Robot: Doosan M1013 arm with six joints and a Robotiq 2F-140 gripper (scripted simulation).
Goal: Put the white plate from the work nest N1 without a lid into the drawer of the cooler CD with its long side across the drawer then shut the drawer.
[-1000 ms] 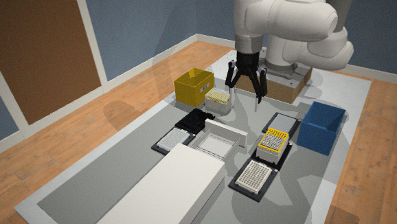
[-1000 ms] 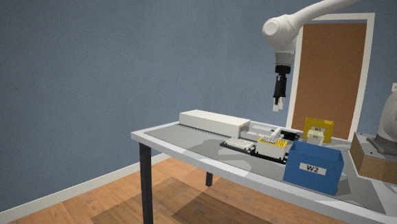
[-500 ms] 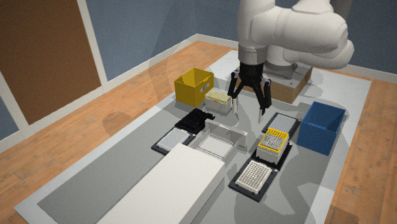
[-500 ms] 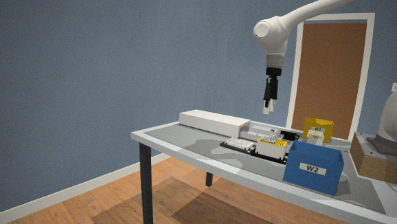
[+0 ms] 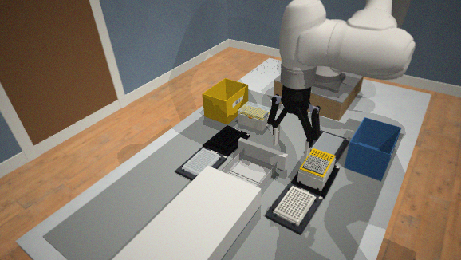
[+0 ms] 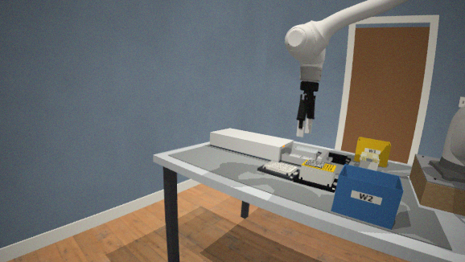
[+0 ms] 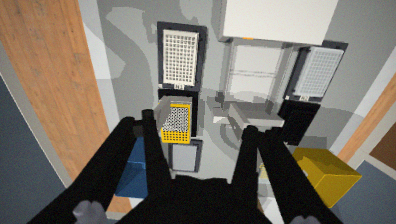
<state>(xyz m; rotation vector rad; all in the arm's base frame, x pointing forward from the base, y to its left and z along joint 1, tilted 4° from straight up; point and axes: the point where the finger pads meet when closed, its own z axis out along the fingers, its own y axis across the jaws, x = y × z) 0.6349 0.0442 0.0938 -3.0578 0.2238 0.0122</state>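
Now: hand 70 mm short of the white plate, 50 mm to the right of it and 170 mm above it. From my hand the other things lie so: drawer: 10 mm ahead, 140 mm to the right, 170 mm below; work nest N1: 70 mm ahead, 50 mm to the left, 190 mm below; yellow-topped tip box: 100 mm behind, 70 mm to the left, 140 mm below.
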